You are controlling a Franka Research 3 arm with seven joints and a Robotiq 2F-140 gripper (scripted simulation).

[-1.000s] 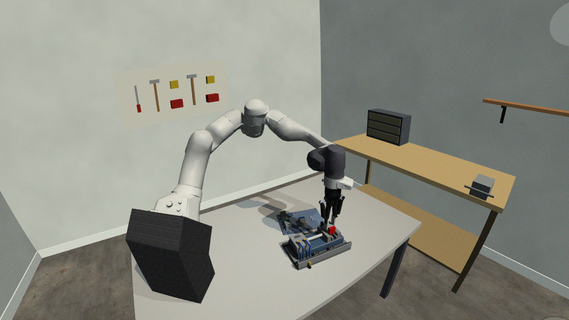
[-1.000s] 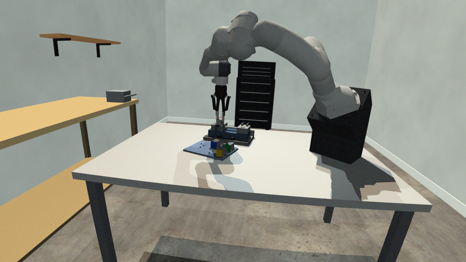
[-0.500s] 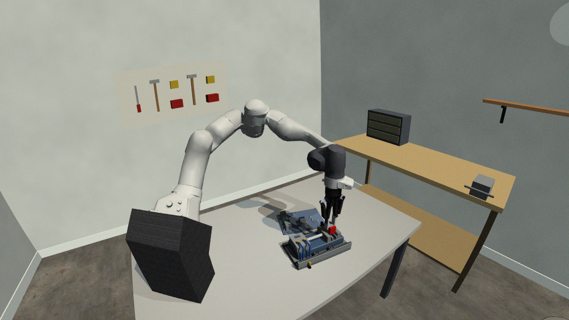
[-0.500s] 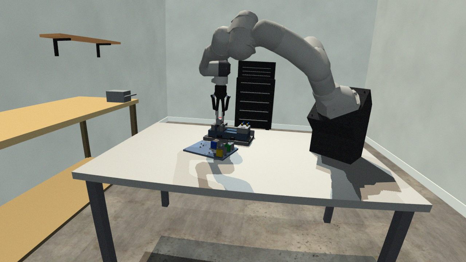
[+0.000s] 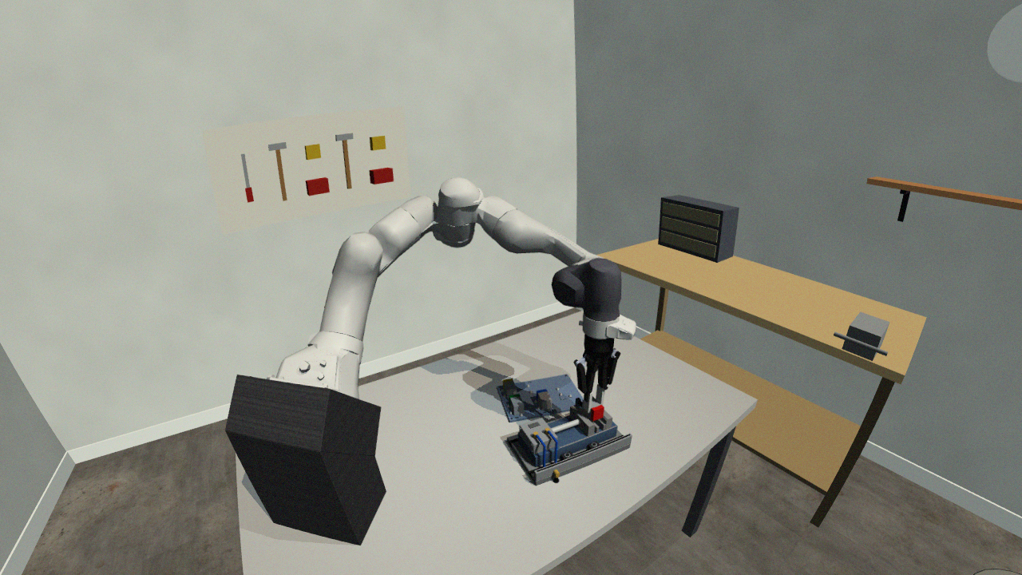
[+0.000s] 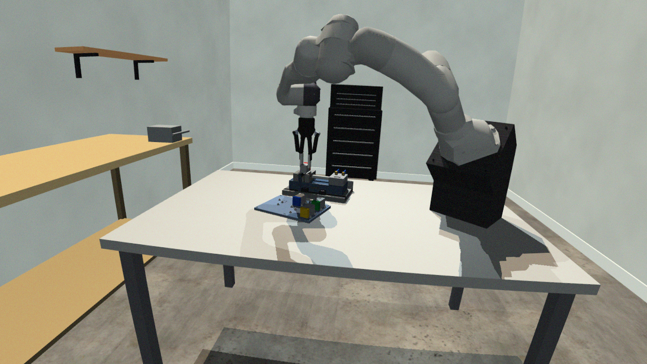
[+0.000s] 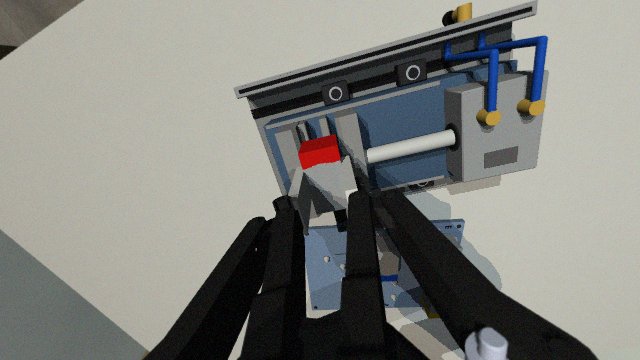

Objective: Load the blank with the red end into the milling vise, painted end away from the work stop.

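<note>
Right now my hand is 7 cm above the moving jaw and 3 cm past it. Round my hand: vise: 11 cm below, 7 cm behind, 1 cm to the right; white rod: 8 cm behind, 7 cm below, 1 cm to the right; fixed jaw: 7 cm below, 3 cm ahead, 1 cm to the left.
</note>
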